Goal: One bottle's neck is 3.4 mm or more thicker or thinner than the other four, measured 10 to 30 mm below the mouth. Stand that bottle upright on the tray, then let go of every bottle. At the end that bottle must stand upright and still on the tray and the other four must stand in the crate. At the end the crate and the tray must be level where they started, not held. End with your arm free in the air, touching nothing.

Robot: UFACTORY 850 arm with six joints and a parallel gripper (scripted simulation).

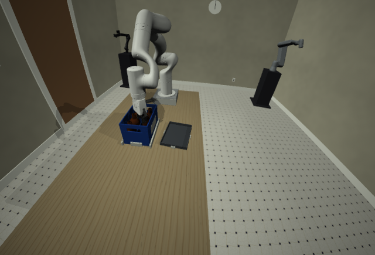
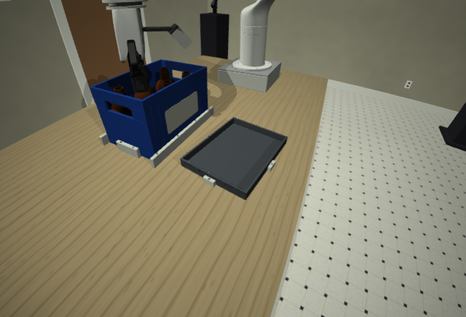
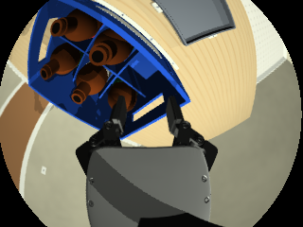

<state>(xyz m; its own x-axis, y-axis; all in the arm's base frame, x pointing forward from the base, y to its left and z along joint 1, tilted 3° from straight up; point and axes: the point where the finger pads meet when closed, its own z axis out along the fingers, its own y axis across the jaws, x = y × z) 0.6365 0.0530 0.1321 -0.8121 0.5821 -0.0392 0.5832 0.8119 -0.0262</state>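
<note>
My hand is 90 mm past the bottle, 10 mm to the left of it and 110 mm above it. Also, from my hand: dark grey tray: 120 mm behind, 210 mm to the left, 190 mm below; blue crate: 80 mm behind, 60 mm to the right, 110 mm below.
</note>
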